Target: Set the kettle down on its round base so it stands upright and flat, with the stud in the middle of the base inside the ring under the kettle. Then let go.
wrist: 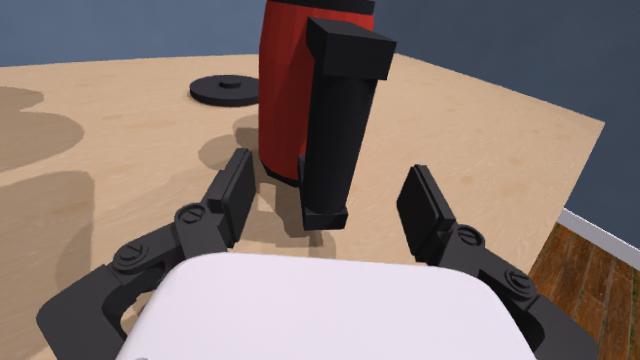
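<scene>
The red kettle stands upright on the table, its top cut off by the upper edge of the view. Its black handle faces me. The round black base lies flat on the table behind the kettle to the left, with a small stud in its middle; its right edge is hidden by the kettle. My gripper is open, with nothing held. The lower part of the handle shows between the two fingers, with a gap on each side. The ring under the kettle is hidden.
The wooden table ends in an edge at the right, with the brown wooden floor below it. Blue walls rise behind. Shadows fall on the left part of the table.
</scene>
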